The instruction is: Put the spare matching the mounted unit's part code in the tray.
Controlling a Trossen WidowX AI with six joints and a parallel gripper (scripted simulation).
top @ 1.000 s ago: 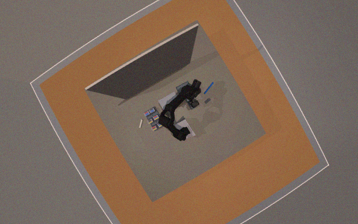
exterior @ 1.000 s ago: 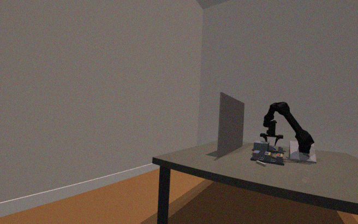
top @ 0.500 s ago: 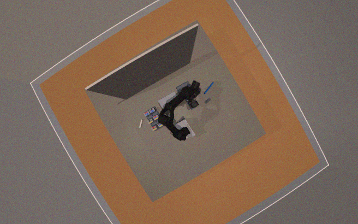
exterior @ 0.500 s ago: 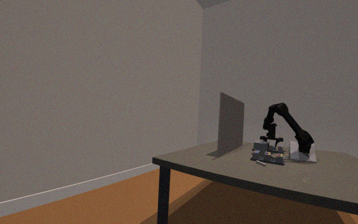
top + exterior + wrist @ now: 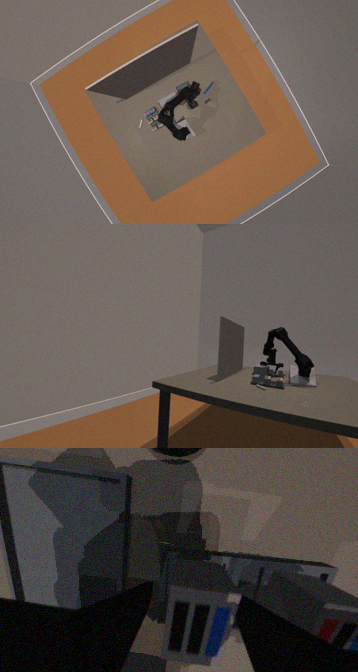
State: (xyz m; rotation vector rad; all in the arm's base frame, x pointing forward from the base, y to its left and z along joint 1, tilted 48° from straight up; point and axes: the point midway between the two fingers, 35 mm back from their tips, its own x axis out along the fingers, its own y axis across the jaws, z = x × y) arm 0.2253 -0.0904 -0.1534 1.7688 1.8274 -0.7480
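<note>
My gripper tip is now 110 mm short of the blue-grey tray, 10 mm to the left of it and 10 mm above it. Also, from my gripper tip: light grey unit 70 mm ahead, 180 mm to the left, 30 mm above; grey spare 20 mm above; dark disc 20 mm ahead, 120 mm to the right, 10 mm below.
</note>
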